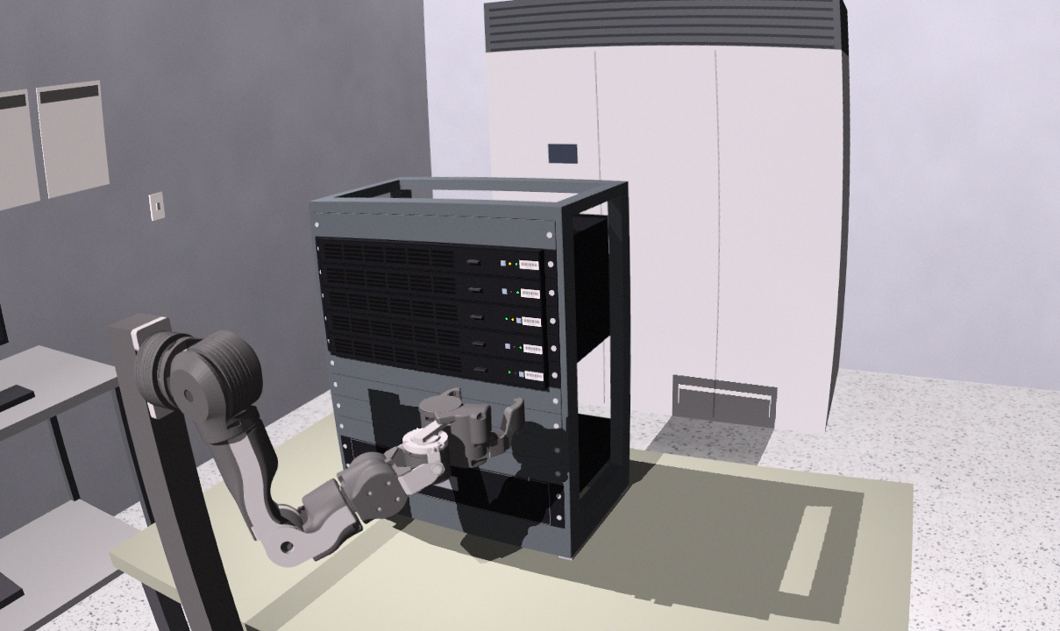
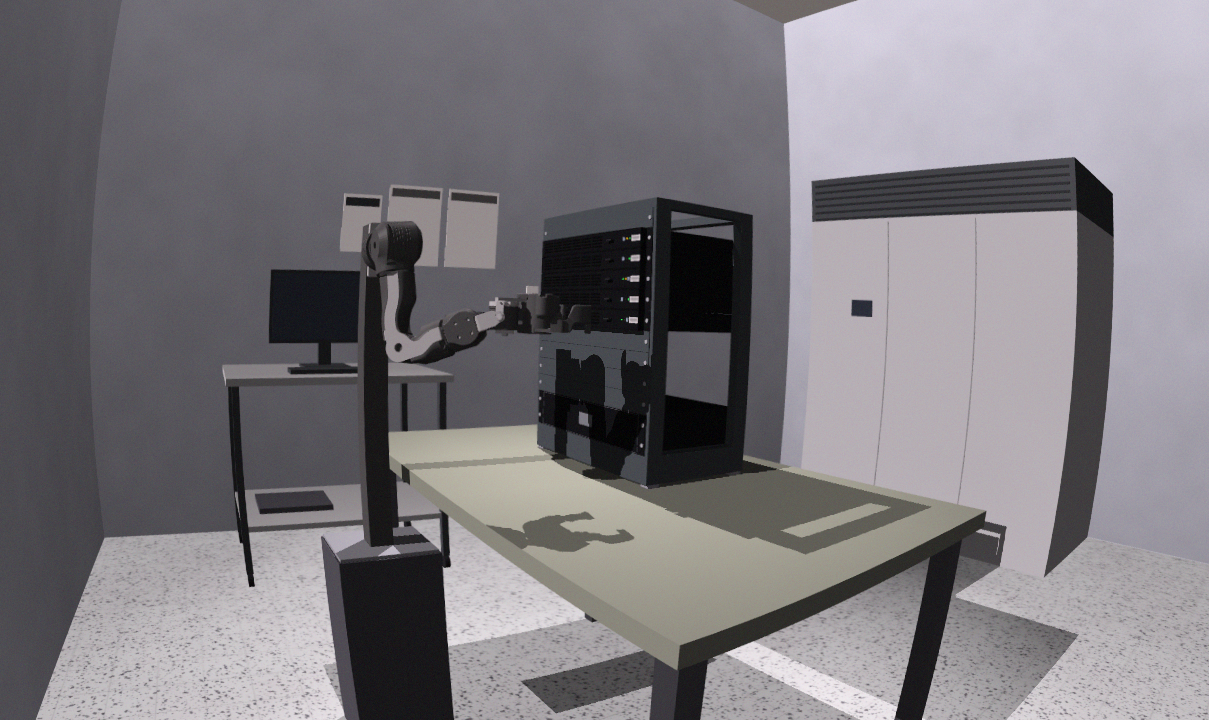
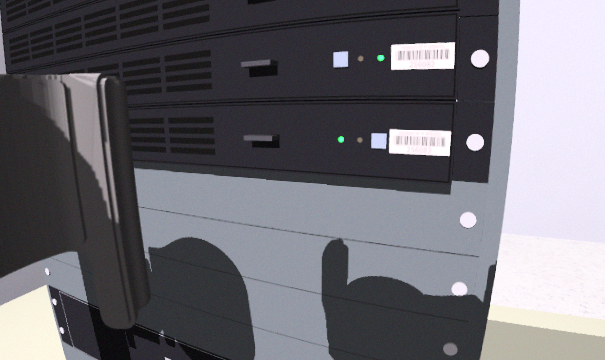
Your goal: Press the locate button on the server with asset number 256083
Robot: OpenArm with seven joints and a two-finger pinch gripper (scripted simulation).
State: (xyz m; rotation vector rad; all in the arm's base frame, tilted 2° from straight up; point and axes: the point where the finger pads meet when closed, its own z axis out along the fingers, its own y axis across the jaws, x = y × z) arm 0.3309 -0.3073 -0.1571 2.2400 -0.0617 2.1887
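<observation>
My gripper is now 140 mm short of the pale square button and 20 mm to the right of it.
</observation>
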